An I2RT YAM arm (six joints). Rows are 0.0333 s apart.
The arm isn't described. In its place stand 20 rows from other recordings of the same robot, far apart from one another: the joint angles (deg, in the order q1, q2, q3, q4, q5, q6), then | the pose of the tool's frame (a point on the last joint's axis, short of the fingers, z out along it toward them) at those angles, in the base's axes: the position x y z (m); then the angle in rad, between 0 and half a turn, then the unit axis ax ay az.
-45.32, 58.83, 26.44, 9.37, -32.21, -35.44 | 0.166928 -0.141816 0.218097 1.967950 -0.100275 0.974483 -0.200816
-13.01, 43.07, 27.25, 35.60, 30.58, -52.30 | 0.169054 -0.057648 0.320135 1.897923 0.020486 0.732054 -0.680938
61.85, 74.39, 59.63, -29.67, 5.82, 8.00 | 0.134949 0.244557 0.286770 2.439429 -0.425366 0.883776 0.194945
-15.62, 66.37, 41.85, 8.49, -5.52, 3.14 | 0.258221 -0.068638 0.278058 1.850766 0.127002 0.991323 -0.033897
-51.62, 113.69, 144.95, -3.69, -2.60, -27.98 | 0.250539 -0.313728 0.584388 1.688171 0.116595 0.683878 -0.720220
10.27, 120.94, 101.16, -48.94, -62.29, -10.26 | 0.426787 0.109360 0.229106 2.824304 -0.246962 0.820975 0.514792
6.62, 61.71, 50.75, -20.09, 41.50, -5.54 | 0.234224 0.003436 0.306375 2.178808 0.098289 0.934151 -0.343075
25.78, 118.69, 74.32, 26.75, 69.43, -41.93 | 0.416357 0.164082 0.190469 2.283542 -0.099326 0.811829 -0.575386
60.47, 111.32, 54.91, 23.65, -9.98, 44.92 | 0.188444 0.345185 0.129525 2.680588 -0.163920 0.884199 0.437405
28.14, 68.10, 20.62, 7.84, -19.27, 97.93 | 0.183339 0.111383 0.149779 3.031129 0.452694 0.773710 0.443217
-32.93, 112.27, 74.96, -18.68, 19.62, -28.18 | 0.338828 -0.233691 0.167892 2.809400 0.090074 0.952531 -0.290810
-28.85, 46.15, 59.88, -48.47, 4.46, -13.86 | 0.130783 -0.075208 0.357928 2.276820 0.146886 0.964100 -0.221214
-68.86, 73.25, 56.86, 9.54, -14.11, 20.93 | 0.117602 -0.280076 0.341786 1.754879 0.606253 0.758623 -0.238639
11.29, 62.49, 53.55, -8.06, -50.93, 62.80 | 0.231541 0.074409 0.340654 2.697100 0.087160 0.784078 0.614512
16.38, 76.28, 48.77, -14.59, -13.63, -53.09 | 0.269122 0.087849 0.237212 2.281936 -0.612330 0.790162 -0.026400
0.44, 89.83, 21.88, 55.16, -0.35, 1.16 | 0.273674 0.002319 0.148683 1.794272 0.003844 0.999892 0.014200
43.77, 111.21, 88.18, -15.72, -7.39, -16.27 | 0.321572 0.314395 0.250573 2.306758 -0.518837 0.836987 0.173958
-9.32, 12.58, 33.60, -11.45, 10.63, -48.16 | 0.074903 -0.018947 0.333008 1.758005 -0.190936 0.817845 -0.542838
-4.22, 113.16, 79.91, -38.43, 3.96, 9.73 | 0.394787 -0.031595 0.168107 2.819092 0.126922 0.991551 -0.026771
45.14, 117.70, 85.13, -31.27, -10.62, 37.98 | 0.298336 0.309100 0.168093 2.923537 -0.081951 0.972449 0.218238
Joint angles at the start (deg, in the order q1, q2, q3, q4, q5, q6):
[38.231 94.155 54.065 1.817 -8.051 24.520]
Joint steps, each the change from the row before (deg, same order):
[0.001 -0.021 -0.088 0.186 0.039 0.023]
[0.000 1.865 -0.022 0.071 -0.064 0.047]
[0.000 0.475 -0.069 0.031 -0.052 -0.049]
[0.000 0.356 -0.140 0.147 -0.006 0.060]
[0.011 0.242 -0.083 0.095 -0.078 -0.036]
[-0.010 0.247 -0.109 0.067 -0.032 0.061]
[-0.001 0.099 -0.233 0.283 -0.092 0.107]
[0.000 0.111 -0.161 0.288 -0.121 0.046]
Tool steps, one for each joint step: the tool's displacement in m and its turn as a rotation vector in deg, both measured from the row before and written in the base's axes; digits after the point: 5 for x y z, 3 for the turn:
[-0.00006 -0.00007 -0.00008 0.067 -0.095 -0.044]
[0.00198 0.00161 -0.01082 -1.068 1.479 0.020]
[0.00029 0.00027 -0.00309 -0.316 0.395 0.071]
[0.00010 0.00009 -0.00260 -0.183 0.311 -0.034]
[0.00001 0.00016 -0.00171 -0.120 0.192 0.093]
[0.00001 -0.00004 -0.00191 -0.132 0.275 -0.026]
[-0.00031 -0.00018 -0.00139 0.070 0.137 -0.002]
[-0.00012 0.00000 -0.00107 0.095 0.063 0.061]

